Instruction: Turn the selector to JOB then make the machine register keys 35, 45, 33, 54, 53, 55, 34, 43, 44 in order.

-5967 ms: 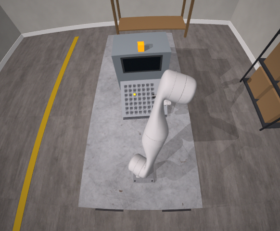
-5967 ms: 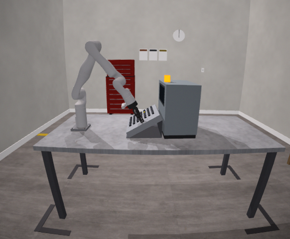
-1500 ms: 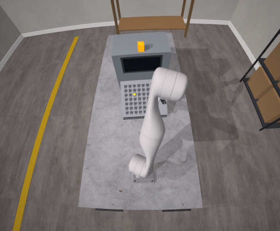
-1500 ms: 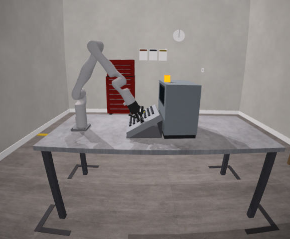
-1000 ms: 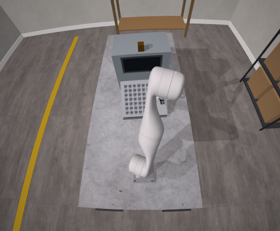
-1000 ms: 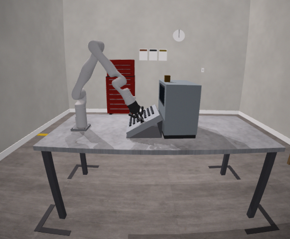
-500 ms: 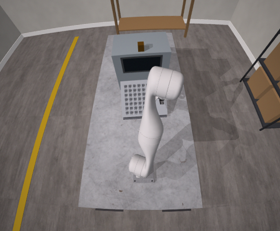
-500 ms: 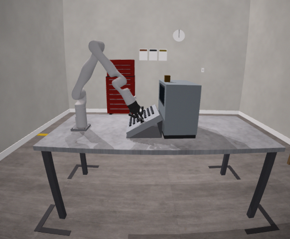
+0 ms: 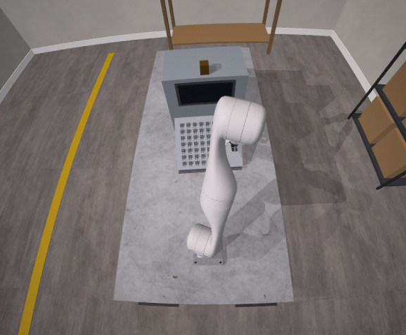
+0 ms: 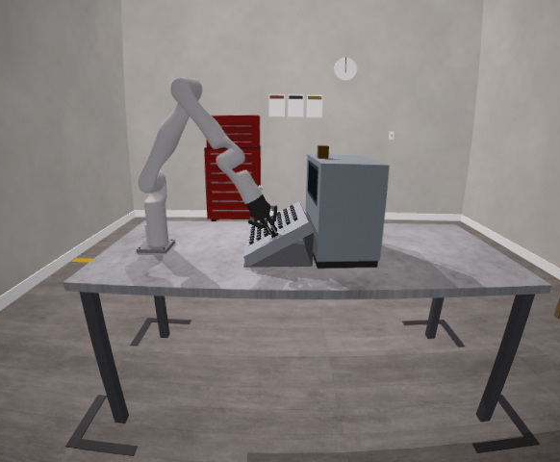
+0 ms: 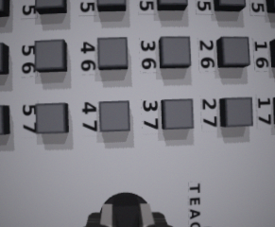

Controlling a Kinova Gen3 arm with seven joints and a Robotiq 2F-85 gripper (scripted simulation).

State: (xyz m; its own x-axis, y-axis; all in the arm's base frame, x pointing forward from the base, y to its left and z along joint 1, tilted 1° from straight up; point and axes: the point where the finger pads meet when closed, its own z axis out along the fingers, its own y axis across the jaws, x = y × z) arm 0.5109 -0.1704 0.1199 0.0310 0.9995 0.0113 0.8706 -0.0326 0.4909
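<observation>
The black selector knob is 1 cm below my hand and 1 cm ahead of it. Round my hand: sloped keypad 11 cm to the left, 6 cm below, 3 cm ahead.
</observation>
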